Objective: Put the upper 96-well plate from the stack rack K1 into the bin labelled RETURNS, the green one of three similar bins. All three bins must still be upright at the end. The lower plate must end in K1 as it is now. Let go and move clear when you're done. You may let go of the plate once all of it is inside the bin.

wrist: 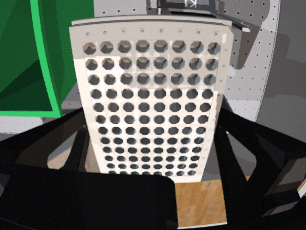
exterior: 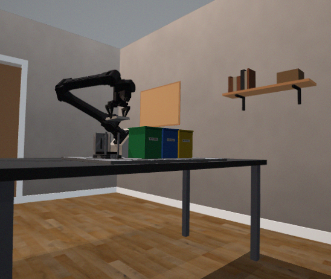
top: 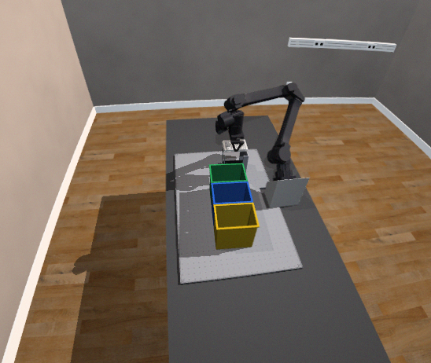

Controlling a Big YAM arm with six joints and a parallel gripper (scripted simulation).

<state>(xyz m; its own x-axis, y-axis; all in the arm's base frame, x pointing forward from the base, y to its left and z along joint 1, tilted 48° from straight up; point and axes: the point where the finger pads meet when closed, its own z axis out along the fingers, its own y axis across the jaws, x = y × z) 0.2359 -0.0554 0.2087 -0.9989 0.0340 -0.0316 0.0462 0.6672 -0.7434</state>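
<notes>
Now: hand 6 cm short of the green bin, 15 cm to the right of it and 14 cm above it. From my hand the other things lie so: dark plate (2 cm behind, 5 cm to the right, 20 cm below); blue bin (7 cm ahead, 28 cm to the left, 14 cm below); white 96-well plate (right at my hand).
</notes>
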